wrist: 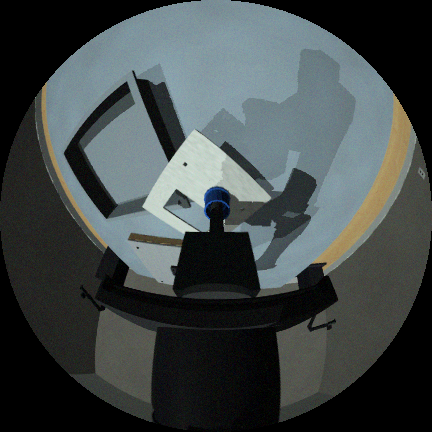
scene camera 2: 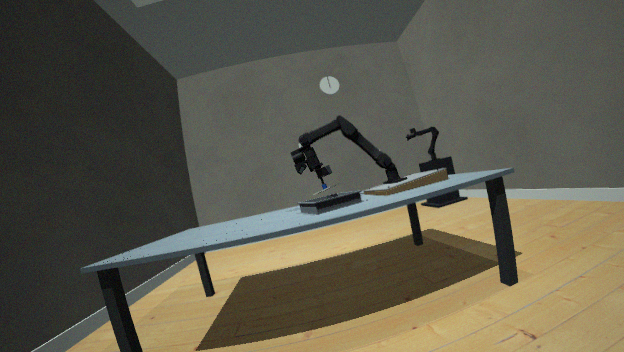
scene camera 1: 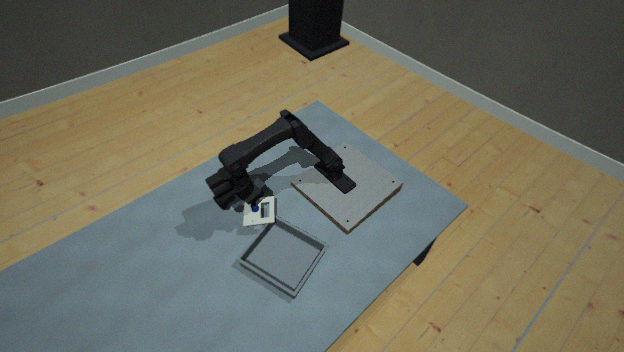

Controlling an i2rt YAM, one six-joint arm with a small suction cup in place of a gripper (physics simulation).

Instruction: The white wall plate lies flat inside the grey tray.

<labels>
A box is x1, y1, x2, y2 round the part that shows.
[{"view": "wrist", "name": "my suction cup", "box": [94, 186, 337, 430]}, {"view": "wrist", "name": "white wall plate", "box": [142, 128, 270, 232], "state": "held by my suction cup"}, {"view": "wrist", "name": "grey tray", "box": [60, 70, 190, 221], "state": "on the table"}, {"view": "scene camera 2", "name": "grey tray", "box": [297, 190, 361, 213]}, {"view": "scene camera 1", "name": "grey tray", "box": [235, 215, 328, 298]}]
</labels>
